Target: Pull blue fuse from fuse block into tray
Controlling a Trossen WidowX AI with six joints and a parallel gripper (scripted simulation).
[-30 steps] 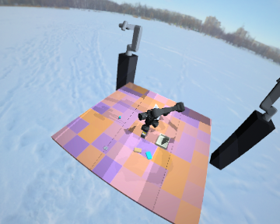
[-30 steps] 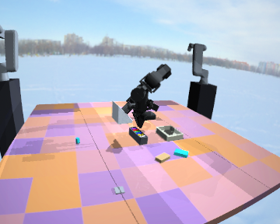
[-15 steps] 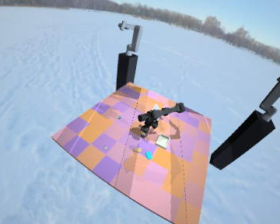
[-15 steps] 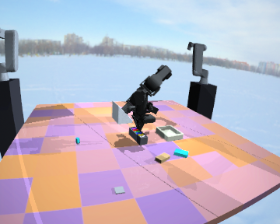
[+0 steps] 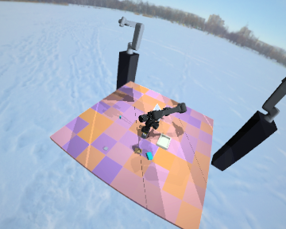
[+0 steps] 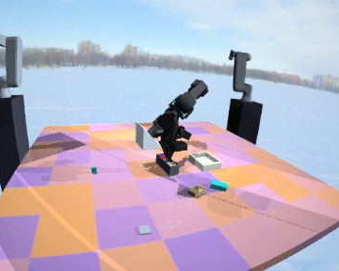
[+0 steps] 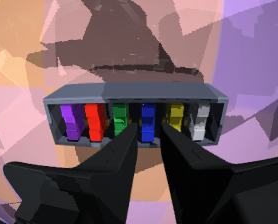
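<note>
Now: the blue fuse 20 mm below my gripper tip. Round my gripper tip: cyan block (170 mm ahead, 160 mm to the left, 40 mm below); grey tray (30 mm behind, 180 mm to the left, 40 mm below); tan block (190 mm ahead, 60 mm to the left, 40 mm below).
</note>
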